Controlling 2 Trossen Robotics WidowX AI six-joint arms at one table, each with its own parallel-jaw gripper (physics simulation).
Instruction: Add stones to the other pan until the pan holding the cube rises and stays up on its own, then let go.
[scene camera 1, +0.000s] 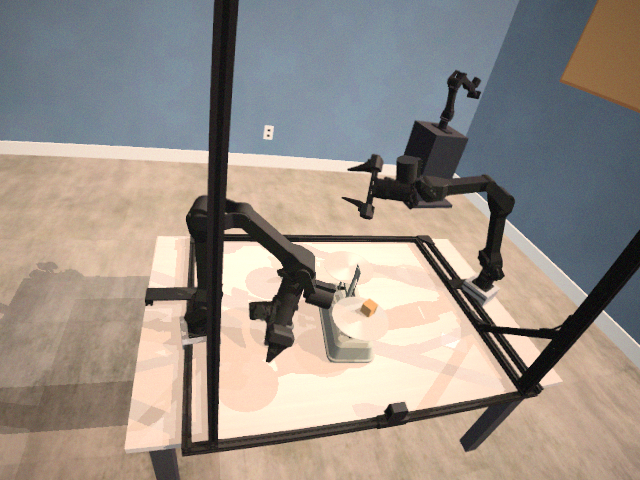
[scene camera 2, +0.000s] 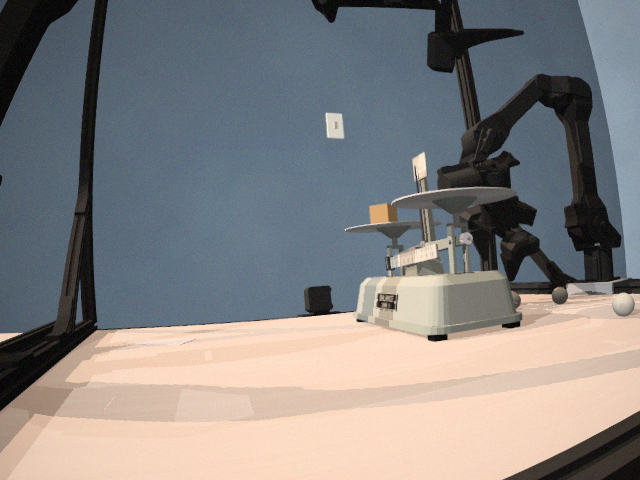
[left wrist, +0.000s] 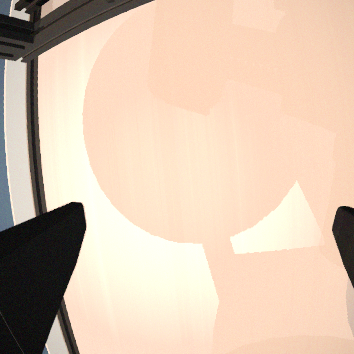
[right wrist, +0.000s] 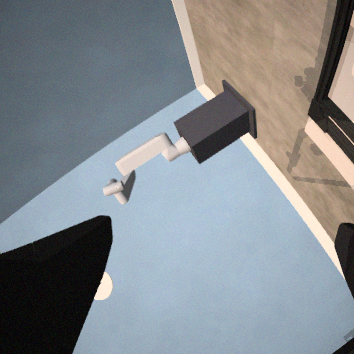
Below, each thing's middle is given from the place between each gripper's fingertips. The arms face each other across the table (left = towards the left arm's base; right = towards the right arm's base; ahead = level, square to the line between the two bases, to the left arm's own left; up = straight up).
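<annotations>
The grey balance scale (scene camera 2: 426, 300) is 100 mm ahead of my left hand, 260 mm to the right of it and 60 mm above it. Relative to the scale pan (scene camera 1: 346, 314), my left gripper is 240 mm to the left and 80 mm below.
From my right hand, the scale pan is 350 mm behind, 50 mm to the left and 200 mm below; the grey balance scale is 260 mm behind that hand, 30 mm to the left of it and 230 mm below it.
</annotations>
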